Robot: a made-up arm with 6 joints. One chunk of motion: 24 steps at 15 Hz.
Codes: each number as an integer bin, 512 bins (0 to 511) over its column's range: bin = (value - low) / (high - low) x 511, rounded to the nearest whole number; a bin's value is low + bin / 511 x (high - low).
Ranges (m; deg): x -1..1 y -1..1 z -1..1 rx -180..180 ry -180..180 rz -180..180
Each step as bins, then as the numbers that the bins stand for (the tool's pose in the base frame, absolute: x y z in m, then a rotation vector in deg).
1 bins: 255 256 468 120 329 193
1 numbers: -0.0020 0.0020 0.8317 -95.46 51.78 -44.03
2 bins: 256 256 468 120 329 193
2 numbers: 0.0020 0.0020 0.8317 -95.46 51.78 -44.03
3 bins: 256 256 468 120 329 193
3 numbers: 0.0020 0.0020 0.8317 -95.46 51.78 -44.03
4 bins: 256 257 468 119 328 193
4 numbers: 0.0020 0.0059 0.8317 -96.16 51.08 -44.03
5 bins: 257 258 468 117 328 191
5 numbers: 0.0059 0.0098 0.8317 -97.57 51.08 -45.44
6 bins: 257 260 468 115 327 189
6 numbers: 0.0059 0.0176 0.8317 -98.98 50.37 -46.85
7 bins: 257 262 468 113 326 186
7 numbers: 0.0059 0.0254 0.8317 -100.39 49.67 -48.96
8 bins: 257 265 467 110 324 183
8 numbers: 0.0059 0.0372 0.8278 -102.50 48.26 -51.08
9 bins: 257 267 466 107 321 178
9 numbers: 0.0059 0.0450 0.8239 -104.62 46.14 -54.60
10 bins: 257 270 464 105 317 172
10 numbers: 0.0059 0.0568 0.8160 -106.03 43.33 -58.83
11 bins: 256 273 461 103 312 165
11 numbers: 0.0020 0.0685 0.8043 -107.44 39.80 -63.76
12 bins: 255 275 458 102 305 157
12 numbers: -0.0020 0.0763 0.7926 -108.14 34.87 -69.39
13 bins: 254 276 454 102 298 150
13 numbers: -0.0059 0.0802 0.7769 -108.14 29.94 -74.32
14 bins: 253 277 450 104 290 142
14 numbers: -0.0098 0.0841 0.7613 -106.73 24.31 -79.96
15 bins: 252 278 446 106 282 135
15 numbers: -0.0137 0.0881 0.7456 -105.32 18.67 -84.89
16 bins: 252 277 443 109 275 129
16 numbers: -0.0137 0.0841 0.7339 -103.21 13.74 -89.12
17 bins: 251 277 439 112 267 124
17 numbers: -0.0176 0.0841 0.7182 -101.10 8.10 -92.64
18 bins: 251 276 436 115 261 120
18 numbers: -0.0176 0.0802 0.7065 -98.98 3.87 -95.46
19 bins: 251 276 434 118 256 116
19 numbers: -0.0176 0.0802 0.6986 -96.87 0.35 -98.28
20 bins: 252 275 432 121 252 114
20 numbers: -0.0137 0.0763 0.6908 -94.76 -2.47 -99.69
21 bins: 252 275 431 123 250 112
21 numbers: -0.0137 0.0763 0.6869 -93.35 -3.87 -101.10
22 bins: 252 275 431 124 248 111
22 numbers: -0.0137 0.0763 0.6869 -92.64 -5.28 -101.80
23 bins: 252 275 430 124 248 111
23 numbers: -0.0137 0.0763 0.6830 -92.64 -5.28 -101.80
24 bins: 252 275 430 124 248 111
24 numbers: -0.0137 0.0763 0.6830 -92.64 -5.28 -101.80
